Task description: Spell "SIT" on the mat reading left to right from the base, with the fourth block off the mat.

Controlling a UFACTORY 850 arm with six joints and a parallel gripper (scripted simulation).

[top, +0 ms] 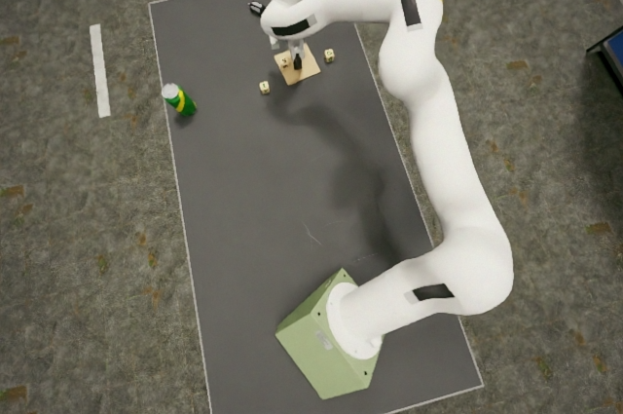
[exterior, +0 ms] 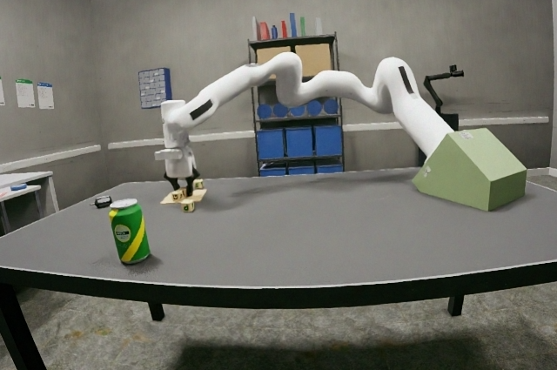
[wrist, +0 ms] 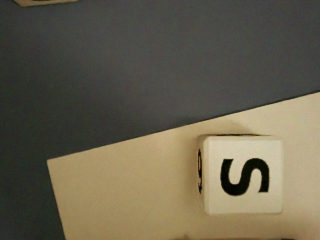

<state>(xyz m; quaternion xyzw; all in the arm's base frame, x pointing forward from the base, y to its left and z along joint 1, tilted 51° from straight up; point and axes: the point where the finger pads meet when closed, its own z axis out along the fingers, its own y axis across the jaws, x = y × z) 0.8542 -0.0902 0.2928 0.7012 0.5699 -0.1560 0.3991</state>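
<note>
My gripper is now 2 cm above the tan mat. Round my hand: small black object: 31 cm ahead, 3 cm to the left, 1 cm below; then yellow can: 45 cm to the left, 4 cm ahead, 4 cm above.
</note>
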